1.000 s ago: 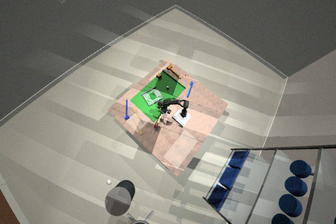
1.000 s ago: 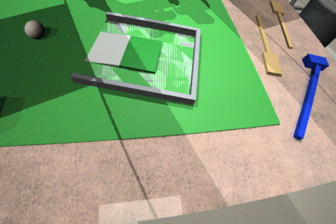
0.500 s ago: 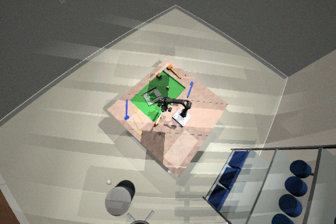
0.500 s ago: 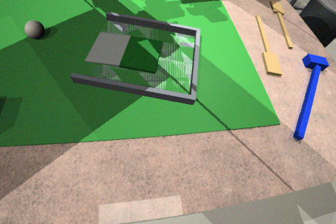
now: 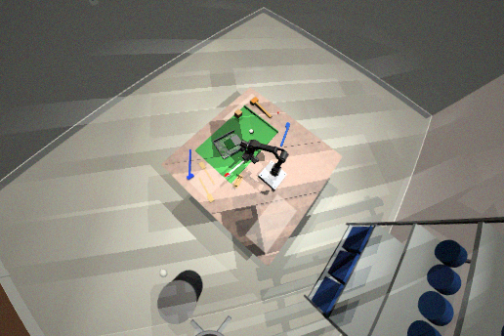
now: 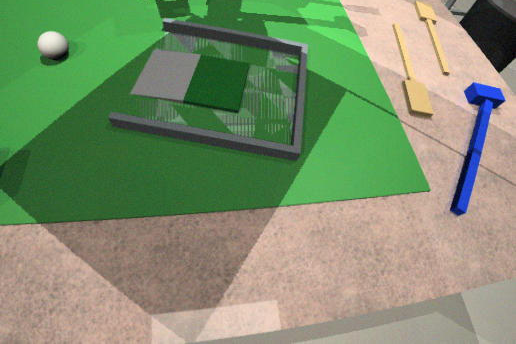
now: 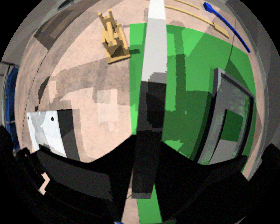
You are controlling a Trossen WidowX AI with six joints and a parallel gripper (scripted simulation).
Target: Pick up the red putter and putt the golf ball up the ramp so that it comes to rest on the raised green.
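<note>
Right now the red putter is 10 mm ahead of my gripper tip, 120 mm to the left of it and 20 mm above it. Also, from my gripper tip: blue putter: 360 mm ahead, 390 mm to the left, 110 mm below; then white golf ball: 200 mm ahead, 280 mm to the right, 100 mm below.
</note>
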